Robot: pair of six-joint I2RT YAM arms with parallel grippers.
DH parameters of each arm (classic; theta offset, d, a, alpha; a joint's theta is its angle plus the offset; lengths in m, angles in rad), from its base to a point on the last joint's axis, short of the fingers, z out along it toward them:
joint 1: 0 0.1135 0.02 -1.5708
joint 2: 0 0 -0.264 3.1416
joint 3: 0.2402 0 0.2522 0
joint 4: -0.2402 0 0.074 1.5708
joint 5: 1.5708 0 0 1.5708
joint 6: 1.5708 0.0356 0 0
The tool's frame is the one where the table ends.
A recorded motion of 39 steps. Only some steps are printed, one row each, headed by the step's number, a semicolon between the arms.
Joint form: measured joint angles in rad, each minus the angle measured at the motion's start. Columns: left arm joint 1, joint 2, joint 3, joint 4, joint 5, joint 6; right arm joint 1, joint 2, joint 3, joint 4, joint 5, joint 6.
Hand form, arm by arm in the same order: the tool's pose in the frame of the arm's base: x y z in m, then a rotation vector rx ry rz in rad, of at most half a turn. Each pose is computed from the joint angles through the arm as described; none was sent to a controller.
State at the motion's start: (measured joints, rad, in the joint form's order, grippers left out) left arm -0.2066 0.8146 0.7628 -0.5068 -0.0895 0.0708; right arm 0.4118 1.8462 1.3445 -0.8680 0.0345 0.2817
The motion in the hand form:
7: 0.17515 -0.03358 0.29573 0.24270 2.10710 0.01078; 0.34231 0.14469 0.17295 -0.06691 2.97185 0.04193
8: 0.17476 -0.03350 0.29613 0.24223 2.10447 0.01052; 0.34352 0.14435 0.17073 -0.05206 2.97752 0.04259
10: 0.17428 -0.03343 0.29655 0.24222 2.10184 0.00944; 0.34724 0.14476 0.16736 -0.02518 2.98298 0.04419
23: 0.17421 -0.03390 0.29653 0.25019 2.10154 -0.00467; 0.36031 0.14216 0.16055 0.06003 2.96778 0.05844
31: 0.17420 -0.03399 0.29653 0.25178 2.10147 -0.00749; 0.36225 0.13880 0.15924 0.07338 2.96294 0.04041
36: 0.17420 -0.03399 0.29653 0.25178 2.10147 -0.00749; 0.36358 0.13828 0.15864 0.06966 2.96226 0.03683
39: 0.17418 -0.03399 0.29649 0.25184 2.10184 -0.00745; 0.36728 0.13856 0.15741 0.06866 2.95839 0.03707
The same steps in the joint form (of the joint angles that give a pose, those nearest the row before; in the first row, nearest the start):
7: 0.0000 -0.0061 0.0000 0.0000 0.0035 0.0000; -0.0084 0.0885 0.0305 0.0240 0.0019 0.0736
8: 0.0000 -0.0084 0.0000 0.0004 0.0034 0.0000; -0.0107 0.0965 0.0328 0.0248 0.0000 0.0816
10: 0.0000 -0.0111 0.0000 0.0004 0.0042 0.0000; -0.0137 0.1152 0.0454 0.0263 -0.0019 0.0969
23: 0.0000 -0.0111 0.0000 0.0004 0.0175 0.0000; -0.0332 0.1576 0.0767 0.0542 -0.0038 0.1347
31: 0.0000 -0.0111 0.0000 0.0004 0.0202 0.0000; -0.0420 0.1614 0.0767 0.0580 0.0084 0.1339
36: 0.0000 -0.0111 0.0000 0.0004 0.0202 0.0000; -0.0443 0.1659 0.0809 0.0583 0.0103 0.1289
39: 0.0000 -0.0110 0.0000 0.0000 0.0202 0.0000; -0.0469 0.1789 0.0946 0.0614 0.0111 0.1255

